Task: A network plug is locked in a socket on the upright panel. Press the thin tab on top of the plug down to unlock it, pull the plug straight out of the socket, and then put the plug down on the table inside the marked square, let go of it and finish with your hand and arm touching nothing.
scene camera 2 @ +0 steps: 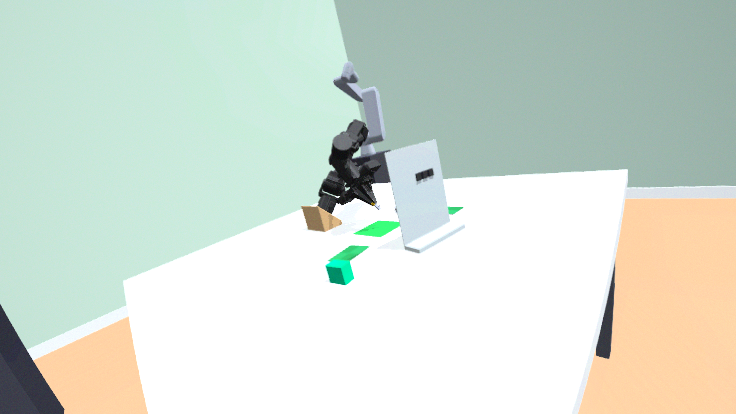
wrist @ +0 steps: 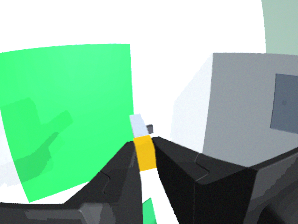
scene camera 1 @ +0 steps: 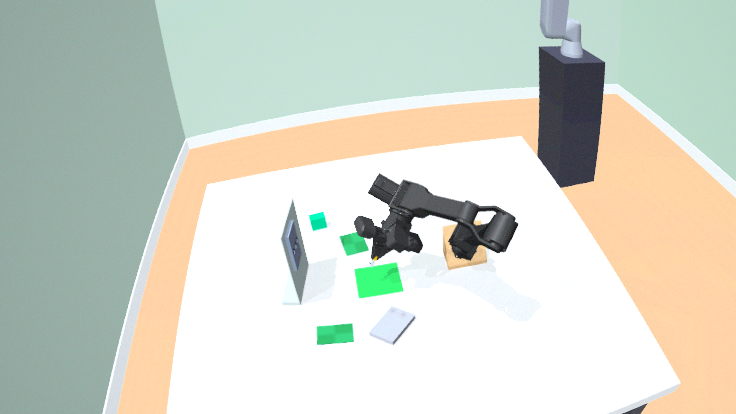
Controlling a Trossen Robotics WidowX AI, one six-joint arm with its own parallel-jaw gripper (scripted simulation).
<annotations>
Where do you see a green marked square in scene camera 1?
384,279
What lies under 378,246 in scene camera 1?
The gripper.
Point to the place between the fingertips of the gripper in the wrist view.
143,147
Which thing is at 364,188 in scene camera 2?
The gripper.
</annotations>
